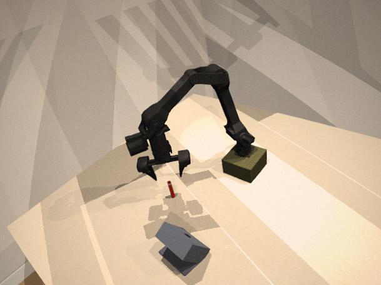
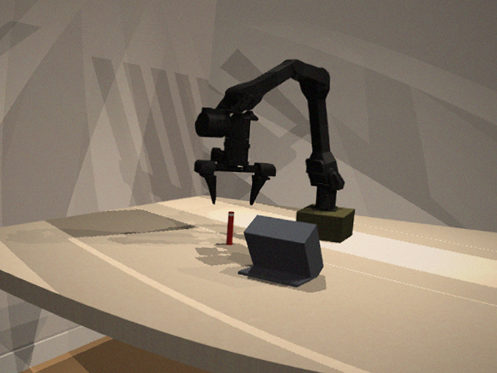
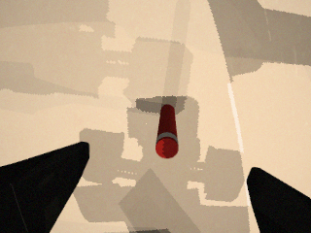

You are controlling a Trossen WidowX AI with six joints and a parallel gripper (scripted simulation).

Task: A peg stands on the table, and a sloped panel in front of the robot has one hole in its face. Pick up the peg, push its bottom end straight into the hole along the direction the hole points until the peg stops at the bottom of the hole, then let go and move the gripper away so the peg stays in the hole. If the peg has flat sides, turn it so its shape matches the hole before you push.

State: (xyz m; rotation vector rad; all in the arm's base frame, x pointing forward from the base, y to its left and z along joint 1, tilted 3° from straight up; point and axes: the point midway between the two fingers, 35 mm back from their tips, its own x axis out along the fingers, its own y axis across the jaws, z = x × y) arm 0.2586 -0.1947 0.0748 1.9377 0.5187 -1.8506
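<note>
Right now the red peg is 40 mm below my gripper tip. Also, from my gripper tip: flat foot plate: 220 mm ahead, 160 mm to the left, 100 mm below; then sloped panel: 200 mm ahead, 170 mm to the left, 50 mm below.
</note>
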